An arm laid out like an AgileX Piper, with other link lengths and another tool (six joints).
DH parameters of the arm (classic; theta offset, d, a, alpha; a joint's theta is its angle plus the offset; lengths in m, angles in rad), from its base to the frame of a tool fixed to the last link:
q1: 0 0.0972 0 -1.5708
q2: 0.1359 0 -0.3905 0
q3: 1.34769 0 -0.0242 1.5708
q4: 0 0.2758 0 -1.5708
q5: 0 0 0 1.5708
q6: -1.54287 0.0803 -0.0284 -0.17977
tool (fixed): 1.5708 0.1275 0 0
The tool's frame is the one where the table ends.
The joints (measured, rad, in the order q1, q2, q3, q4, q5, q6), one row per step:
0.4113, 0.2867, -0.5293, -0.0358, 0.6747, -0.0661
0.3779, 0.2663, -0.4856, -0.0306, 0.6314, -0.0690
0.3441, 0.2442, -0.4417, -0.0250, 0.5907, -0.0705
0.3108, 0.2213, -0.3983, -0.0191, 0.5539, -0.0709
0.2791, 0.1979, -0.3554, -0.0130, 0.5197, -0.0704
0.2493, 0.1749, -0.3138, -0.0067, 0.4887, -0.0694
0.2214, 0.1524, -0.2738, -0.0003, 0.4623, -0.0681
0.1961, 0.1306, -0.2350, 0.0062, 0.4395, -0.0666
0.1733, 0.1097, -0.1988, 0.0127, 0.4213, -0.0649
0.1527, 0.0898, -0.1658, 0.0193, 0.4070, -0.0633
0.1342, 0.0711, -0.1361, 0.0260, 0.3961, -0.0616
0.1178, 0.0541, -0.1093, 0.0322, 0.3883, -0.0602
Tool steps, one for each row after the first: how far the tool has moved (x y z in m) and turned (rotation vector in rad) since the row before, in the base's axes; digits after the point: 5 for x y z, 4 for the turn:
0.00242, -0.00104, -0.00947, 0.0093, -0.0177, -0.0295
0.00193, -0.00134, -0.00994, 0.0100, -0.0164, -0.0306
0.00147, -0.00152, -0.01043, 0.0100, -0.0138, -0.0308
0.00115, -0.00153, -0.01072, 0.0102, -0.0123, -0.0298
0.00092, -0.00149, -0.01084, 0.0100, -0.0101, -0.0283
0.00061, -0.00145, -0.01110, 0.0094, -0.0069, -0.0268
0.00039, -0.00131, -0.01136, 0.0089, -0.0040, -0.0244
0.00013, -0.00117, -0.01119, 0.0085, -0.0014, -0.0222
-0.00005, -0.00102, -0.01060, 0.0082, 0.0001, -0.0201
-0.00017, -0.00086, -0.00986, 0.0082, 0.0013, -0.0181
-0.00024, -0.00074, -0.00931, 0.0072, 0.0029, -0.0161

